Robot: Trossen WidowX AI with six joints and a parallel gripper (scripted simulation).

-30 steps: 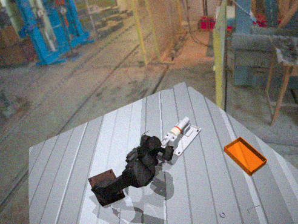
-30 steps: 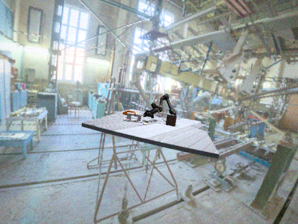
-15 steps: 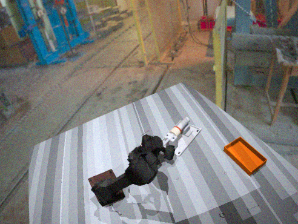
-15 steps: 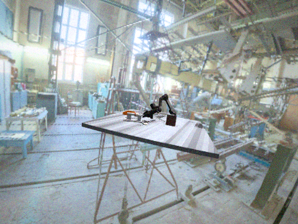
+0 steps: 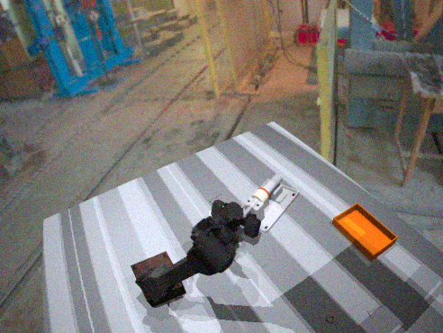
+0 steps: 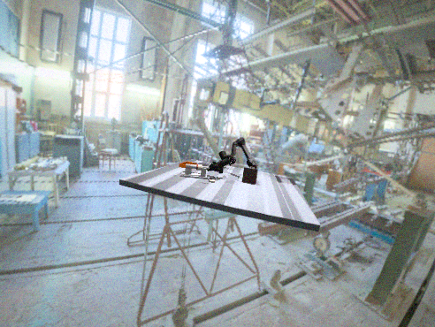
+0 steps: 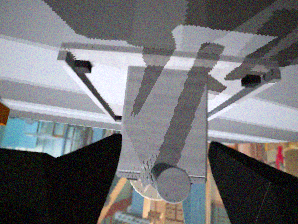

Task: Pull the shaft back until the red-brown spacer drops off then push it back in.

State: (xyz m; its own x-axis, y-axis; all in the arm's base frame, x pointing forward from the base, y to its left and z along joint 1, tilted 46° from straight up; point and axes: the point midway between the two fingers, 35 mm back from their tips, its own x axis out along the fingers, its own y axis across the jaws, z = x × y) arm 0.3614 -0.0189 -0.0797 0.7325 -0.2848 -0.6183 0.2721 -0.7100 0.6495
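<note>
The red-brown spacer ring lies 90 mm ahead of my gripper tip, 20 mm to the left of it and 20 mm above it. The rest, counted from my gripper tip: orange tray 260 mm ahead, 310 mm to the right, 50 mm below.
</note>
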